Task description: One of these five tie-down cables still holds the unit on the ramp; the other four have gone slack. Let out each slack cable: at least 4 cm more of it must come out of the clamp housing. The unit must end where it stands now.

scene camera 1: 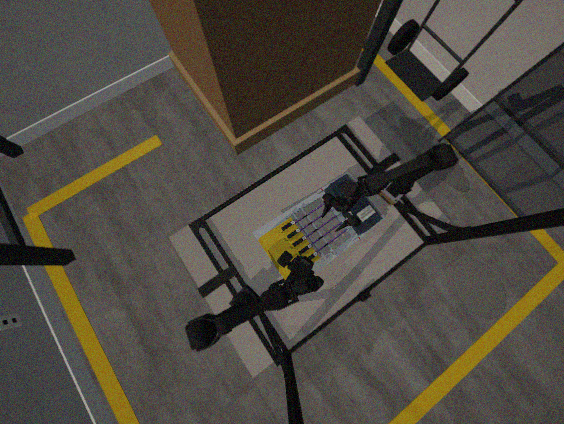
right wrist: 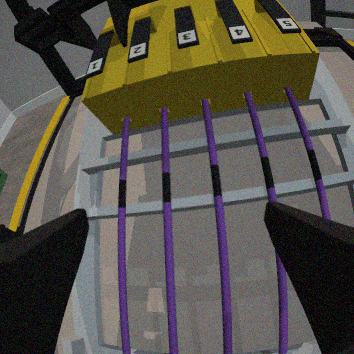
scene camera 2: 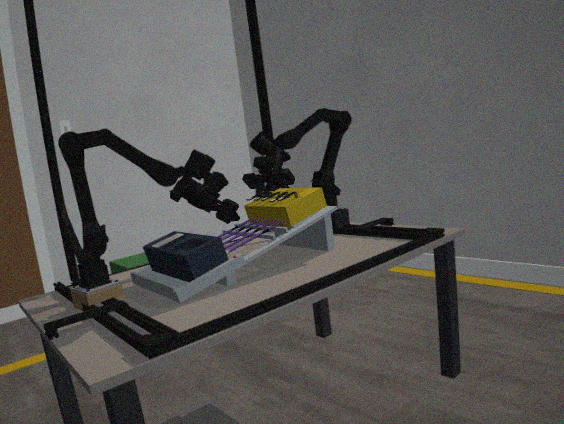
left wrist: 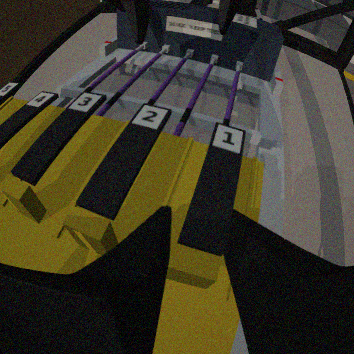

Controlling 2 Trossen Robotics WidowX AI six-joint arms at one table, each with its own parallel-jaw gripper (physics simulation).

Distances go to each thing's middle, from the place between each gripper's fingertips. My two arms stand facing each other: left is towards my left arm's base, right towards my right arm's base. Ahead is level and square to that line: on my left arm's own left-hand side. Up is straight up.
Scene:
My left hand is 20 mm to the left of the lever (left wrist: 205, 227) and 10 mm below it.
I see the lever 6 cm behind my right hand, 15 cm to the left of it and 3 cm above it.

